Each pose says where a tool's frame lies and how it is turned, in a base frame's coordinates. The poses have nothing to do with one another.
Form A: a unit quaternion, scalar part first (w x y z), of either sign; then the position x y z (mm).
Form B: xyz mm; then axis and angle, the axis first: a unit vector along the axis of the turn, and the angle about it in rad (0 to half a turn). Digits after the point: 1 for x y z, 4 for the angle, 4 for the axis.
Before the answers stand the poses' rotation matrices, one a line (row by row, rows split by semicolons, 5 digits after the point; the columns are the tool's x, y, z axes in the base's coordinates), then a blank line. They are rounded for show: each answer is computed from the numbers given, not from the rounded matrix.
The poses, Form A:
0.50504 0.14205 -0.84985 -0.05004 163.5 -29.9 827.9
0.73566 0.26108 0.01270 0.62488 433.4 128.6 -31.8
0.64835 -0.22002 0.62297 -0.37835 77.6 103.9 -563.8
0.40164 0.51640 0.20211 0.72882 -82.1 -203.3 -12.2
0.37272 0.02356 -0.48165 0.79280 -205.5 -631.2 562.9
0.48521 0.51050 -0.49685 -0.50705 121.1 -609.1 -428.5
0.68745 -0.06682 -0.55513 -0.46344 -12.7 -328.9 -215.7
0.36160 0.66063 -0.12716 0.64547 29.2 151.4 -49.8
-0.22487 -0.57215 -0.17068 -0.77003 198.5 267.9 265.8
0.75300 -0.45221 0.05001 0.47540 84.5 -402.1 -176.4
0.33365 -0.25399 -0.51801 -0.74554 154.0 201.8 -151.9
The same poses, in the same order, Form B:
-0.44951 -0.19090 -0.87264; -0.29199 0.95464 -0.05843; 0.84421 0.22854 -0.48486
0.21872 -0.91277 0.34497; 0.92603 0.08272 -0.36826; 0.30760 0.40001 0.86335
-0.06247 0.21647 0.97429; -0.76473 0.61689 -0.18610; -0.64131 -0.75670 0.12701
-0.14404 -0.37670 0.91507; 0.79418 -0.59568 -0.12021; 0.59037 0.70941 0.38497
-0.72105 -0.61368 -0.32169; 0.56829 -0.25818 -0.78127; 0.39640 -0.74615 0.53491
-0.00792 -0.01523 -0.99985; -0.99934 -0.03542 0.00846; -0.03554 0.99926 -0.01494
-0.04589 0.71137 -0.70132; -0.56300 0.56152 0.60641; 0.82518 0.42267 0.37473
0.13439 -0.63482 0.76088; 0.29880 -0.70615 -0.64193; 0.94481 0.31362 0.09479
-0.24416 -0.15100 0.95791; 0.54162 -0.84060 0.00554; 0.80438 0.52018 0.28703
0.54299 -0.76118 -0.35464; 0.67072 0.13901 0.72857; -0.50527 -0.63347 0.58601
-0.64833 0.76064 0.03305; -0.23436 -0.24068 0.94188; 0.72439 0.60291 0.33431

163.5 -29.9 827.9 0.1646 -0.9847 -0.0580 2.0827
433.4 128.6 -31.8 0.3854 0.0187 0.9225 1.4883
77.6 103.9 -563.8 -0.2890 0.8182 -0.4969 1.7308
-82.1 -203.3 -12.2 0.5639 0.2207 0.7958 2.3150
-205.5 -631.2 562.9 0.0254 -0.5191 0.8544 2.3777
121.1 -609.1 -428.5 0.5838 -0.5682 -0.5799 2.1284
-12.7 -328.9 -215.7 -0.0920 -0.7644 -0.6381 1.6256
29.2 151.4 -49.8 0.7086 -0.1364 0.6923 2.4016
198.5 267.9 265.8 0.5872 0.1752 0.7903 2.6880
84.5 -402.1 -176.4 -0.6872 0.0760 0.7225 1.4364
154.0 201.8 -151.9 -0.2694 -0.5495 -0.7909 2.4612

